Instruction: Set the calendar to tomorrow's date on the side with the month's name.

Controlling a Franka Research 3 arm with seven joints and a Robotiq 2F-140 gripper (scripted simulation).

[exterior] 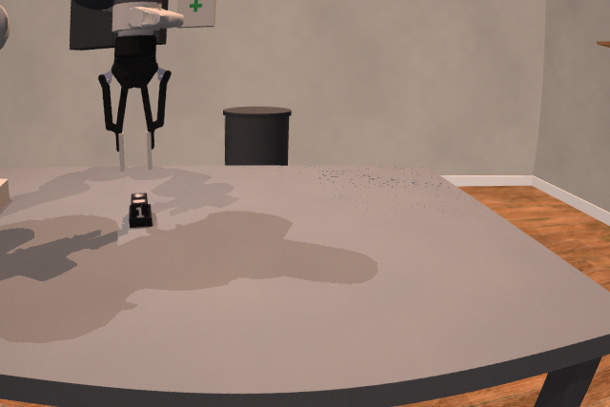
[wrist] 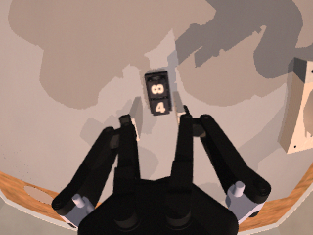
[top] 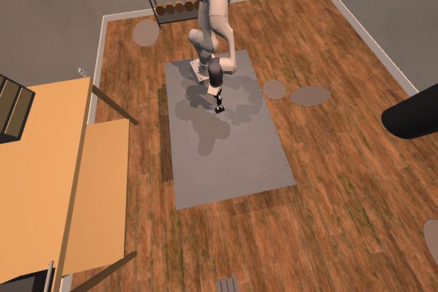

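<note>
The tray lies 10 mm behind my hand, 20 mm to the left of it and 120 mm below it.
</note>
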